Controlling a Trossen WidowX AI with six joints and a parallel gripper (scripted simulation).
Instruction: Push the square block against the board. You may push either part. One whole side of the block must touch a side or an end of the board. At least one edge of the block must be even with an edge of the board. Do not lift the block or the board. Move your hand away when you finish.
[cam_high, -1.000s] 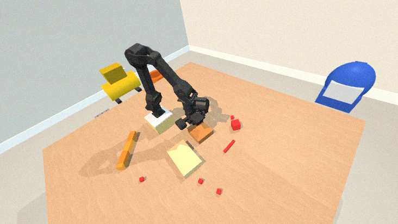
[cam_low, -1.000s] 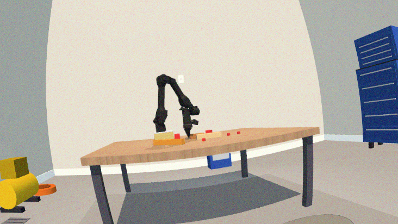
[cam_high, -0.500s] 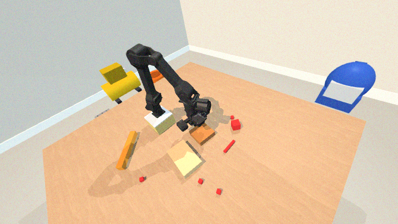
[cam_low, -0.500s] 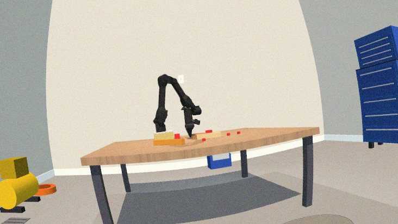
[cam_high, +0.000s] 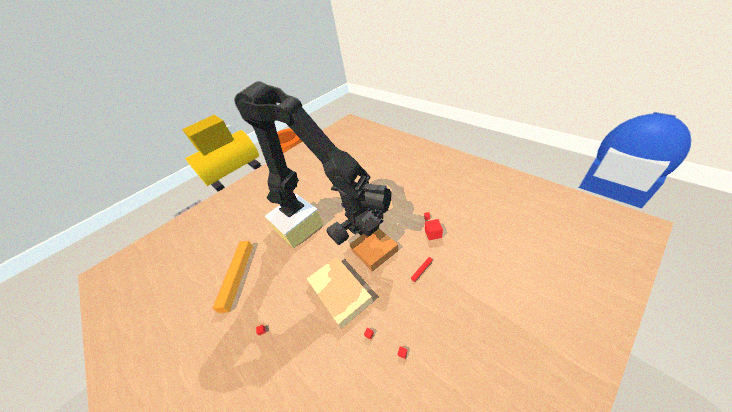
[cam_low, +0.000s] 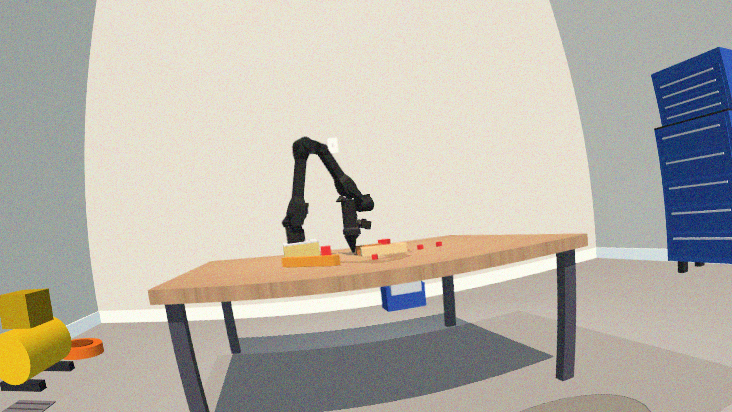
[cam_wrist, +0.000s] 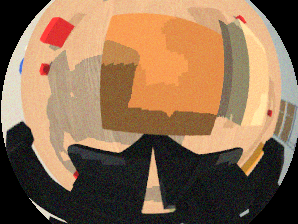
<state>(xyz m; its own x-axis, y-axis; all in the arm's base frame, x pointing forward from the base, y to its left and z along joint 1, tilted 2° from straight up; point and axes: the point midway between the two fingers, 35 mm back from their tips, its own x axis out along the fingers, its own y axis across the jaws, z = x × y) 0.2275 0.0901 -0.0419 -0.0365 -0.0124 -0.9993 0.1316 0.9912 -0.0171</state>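
Right now the orange square block is 60 mm ahead of my gripper tip, 10 mm to the right of it and 10 mm above it. From my gripper tip the other things lie so: long orange bar 210 mm behind, 340 mm to the right, 10 mm above; then red strip 210 mm ahead, 20 mm to the left; then pale yellow board 80 mm ahead, 170 mm to the right, 10 mm above.
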